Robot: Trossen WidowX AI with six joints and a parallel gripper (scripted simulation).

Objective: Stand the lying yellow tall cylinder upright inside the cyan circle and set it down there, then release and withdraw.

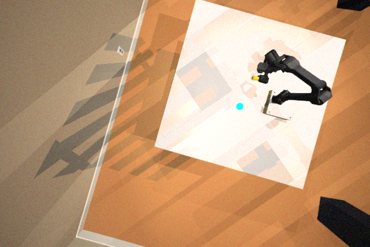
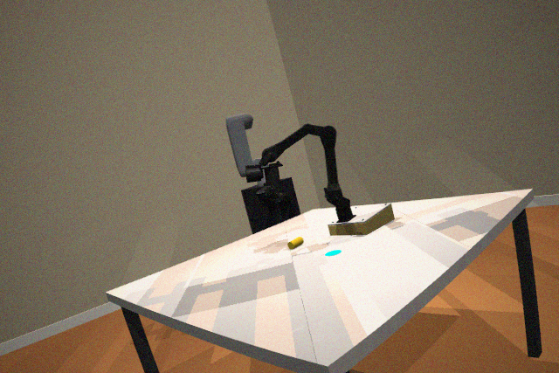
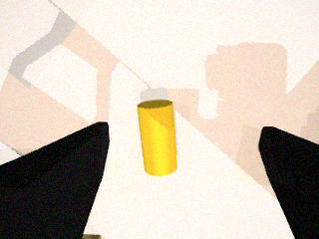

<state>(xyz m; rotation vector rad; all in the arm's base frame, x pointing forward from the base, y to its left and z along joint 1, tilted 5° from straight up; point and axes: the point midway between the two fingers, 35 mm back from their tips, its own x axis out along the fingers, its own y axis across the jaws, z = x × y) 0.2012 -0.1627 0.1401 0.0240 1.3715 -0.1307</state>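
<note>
The yellow tall cylinder is 50 mm behind my gripper tip, 10 mm to the left of it and 120 mm below it. Round my gripper tip: cyan circle (40 mm ahead, 270 mm to the left, 140 mm below).
</note>
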